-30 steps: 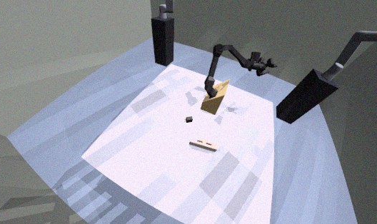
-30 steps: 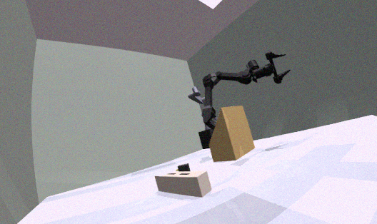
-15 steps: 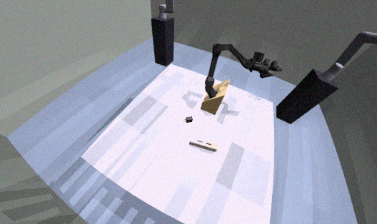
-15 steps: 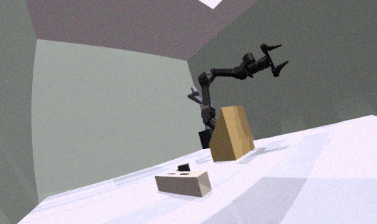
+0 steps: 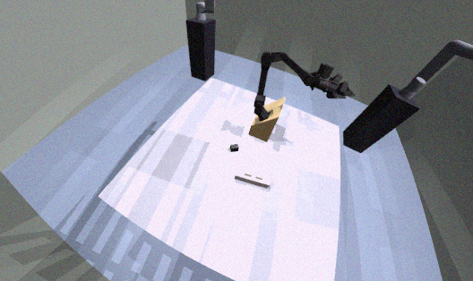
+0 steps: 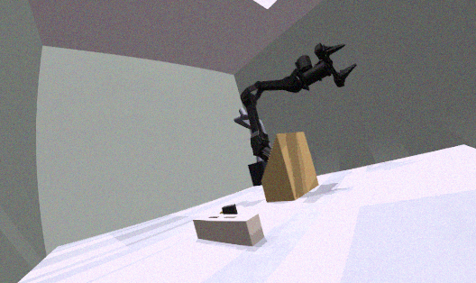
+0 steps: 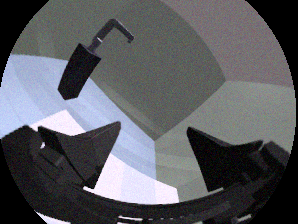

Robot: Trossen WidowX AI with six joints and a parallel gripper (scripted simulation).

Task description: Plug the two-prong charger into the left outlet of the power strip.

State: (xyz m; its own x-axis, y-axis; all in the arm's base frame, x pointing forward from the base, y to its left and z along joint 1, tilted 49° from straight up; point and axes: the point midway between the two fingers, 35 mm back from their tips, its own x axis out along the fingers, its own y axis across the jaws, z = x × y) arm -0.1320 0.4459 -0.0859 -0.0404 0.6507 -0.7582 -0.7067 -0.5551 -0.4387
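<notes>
Right now the dark two-prong charger is 500 mm to the right of my gripper tip, 430 mm below it and 350 mm ahead of it.
</notes>
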